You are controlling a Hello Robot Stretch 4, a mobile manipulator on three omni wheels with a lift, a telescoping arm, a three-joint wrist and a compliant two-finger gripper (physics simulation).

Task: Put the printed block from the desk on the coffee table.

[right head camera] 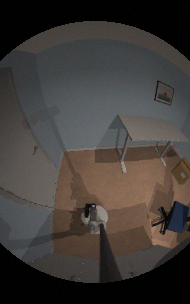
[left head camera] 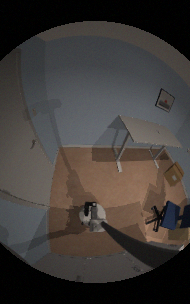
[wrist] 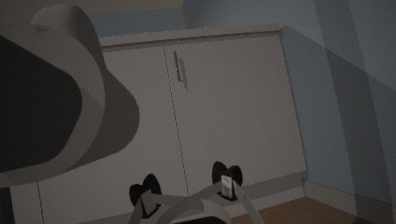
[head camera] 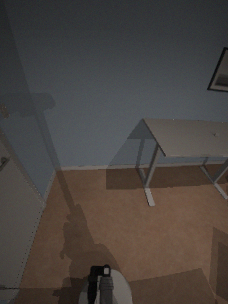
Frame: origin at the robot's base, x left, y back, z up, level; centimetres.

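Where they show: gripper, fingertip midpoint: point(right head camera: 85, 226) point(left head camera: 85, 225) point(wrist: 186, 180).
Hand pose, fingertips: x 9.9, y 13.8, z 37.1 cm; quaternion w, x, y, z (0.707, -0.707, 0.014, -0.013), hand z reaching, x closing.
After its pixels a point has its place.
The desk point(head camera: 185, 137) @(z 92.3, x -80.6, y -111.7 cm) point(left head camera: 145, 130) @(z 92.3, x -84.9, y -113.4 cm) point(right head camera: 145, 128) @(z 92.3, x -81.3, y -108.7 cm) stands against the blue wall, at the right in the head views. A tiny light thing point(head camera: 216, 134) @(z 94.6, x -122.2, y -117.6 cm) point(left head camera: 159, 132) @(z 94.0, x -123.7, y -115.8 cm) lies on its top; it is too small to tell whether it is the printed block. The coffee table cannot be made out in these views. My gripper point(wrist: 186, 180) @(z 37.1, x 9.9, y 13.8 cm) is open in the wrist view, with its two dark fingertips wide apart and nothing between them. It is far from the desk, and a cabinet is behind it in the wrist view.
A light cabinet point(wrist: 235, 105) @(z 50.0, x 40.7, y 87.6 cm) with a handle fills much of the wrist view. A blue office chair point(left head camera: 171, 215) @(z 44.3, x -134.8, y 34.5 cm) point(right head camera: 178, 216) @(z 44.2, x -133.3, y 32.5 cm) and a cardboard box point(left head camera: 174, 175) @(z 28.1, x -210.3, y -47.6 cm) point(right head camera: 181, 171) @(z 27.4, x -207.4, y -51.9 cm) are at the right, near the desk. A white door point(head camera: 17, 215) @(z 42.2, x 81.5, y -52.7 cm) is at the left. A framed picture point(left head camera: 165, 100) @(z 156.3, x -149.1, y -163.9 cm) hangs above the desk.
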